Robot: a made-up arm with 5 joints.
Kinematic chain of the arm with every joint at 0, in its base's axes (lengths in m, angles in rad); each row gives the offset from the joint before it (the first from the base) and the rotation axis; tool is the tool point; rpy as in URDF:
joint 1: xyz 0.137 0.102 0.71 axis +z
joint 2: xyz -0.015 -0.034 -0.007 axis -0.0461 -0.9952 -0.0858
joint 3: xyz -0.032 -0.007 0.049 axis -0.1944 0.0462 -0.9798
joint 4: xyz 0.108 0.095 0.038 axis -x
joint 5: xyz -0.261 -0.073 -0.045 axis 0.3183 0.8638 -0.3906
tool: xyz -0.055 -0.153 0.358 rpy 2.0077 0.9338 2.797
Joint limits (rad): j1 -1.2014..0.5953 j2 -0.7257..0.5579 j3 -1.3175..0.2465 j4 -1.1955..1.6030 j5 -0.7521..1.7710
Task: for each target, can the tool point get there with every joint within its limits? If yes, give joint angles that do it. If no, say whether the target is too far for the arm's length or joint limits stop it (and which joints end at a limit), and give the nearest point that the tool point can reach.
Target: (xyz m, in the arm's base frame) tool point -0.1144 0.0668 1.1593
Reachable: yes | joints -0.4015 0.1491 -0.9238 0.7611 0.5299
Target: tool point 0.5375 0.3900 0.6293
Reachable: no: joint limits stop it (at a limit: joint 1, joint 2, joint 3) | nearest point 0.4878 0.1705 0.6804 | short by 0.231 m
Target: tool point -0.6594 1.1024 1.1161
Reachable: no: too far | nearest point -0.2512 0.5713 0.8962 | short by 0.705 m
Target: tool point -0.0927 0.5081 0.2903
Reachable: no: joint limits stop it (at a limit: joint 1, joint 2, joint 3, joint 4, joint 5) | nearest point -0.1355 0.4446 0.4743 | short by 0.199 m
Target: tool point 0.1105 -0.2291 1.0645
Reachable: yes | joints 0.2165 -0.0834 -0.5799 -0.0687 0.0375
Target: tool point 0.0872 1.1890 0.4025
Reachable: no: too far | nearest point 0.0667 0.7143 0.6634 | short by 0.542 m
